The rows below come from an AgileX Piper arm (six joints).
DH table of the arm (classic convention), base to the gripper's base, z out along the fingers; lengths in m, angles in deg. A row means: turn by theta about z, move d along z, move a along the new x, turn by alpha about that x. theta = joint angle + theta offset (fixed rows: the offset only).
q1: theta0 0; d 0.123; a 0; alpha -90
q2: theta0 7.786; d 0; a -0.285; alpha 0
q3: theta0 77.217; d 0; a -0.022; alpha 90
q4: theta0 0; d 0.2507; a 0; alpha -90
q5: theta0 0; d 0; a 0; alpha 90
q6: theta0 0; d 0.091; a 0; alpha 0
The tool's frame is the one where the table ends.
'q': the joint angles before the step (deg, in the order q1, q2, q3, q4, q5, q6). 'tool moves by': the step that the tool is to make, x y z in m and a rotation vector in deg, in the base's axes. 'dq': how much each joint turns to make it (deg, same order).
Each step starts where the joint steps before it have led.
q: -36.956 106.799 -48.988 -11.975 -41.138 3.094
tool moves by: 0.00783 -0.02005 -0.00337 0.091 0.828 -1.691
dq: -1.604 3.037 -4.526 -0.288 2.234 0.116
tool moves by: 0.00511 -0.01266 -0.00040 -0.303 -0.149 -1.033
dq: -0.916 1.833 -2.980 0.002 0.860 -0.002
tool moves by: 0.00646 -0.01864 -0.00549 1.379 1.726 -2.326
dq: -1.147 2.865 -4.526 0.858 3.953 0.001
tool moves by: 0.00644 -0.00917 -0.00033 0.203 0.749 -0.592
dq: -0.286 1.546 -3.094 0.002 2.293 -0.002
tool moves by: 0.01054 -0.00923 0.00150 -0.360 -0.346 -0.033
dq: -0.001 2.006 -3.953 -0.402 1.431 0.460
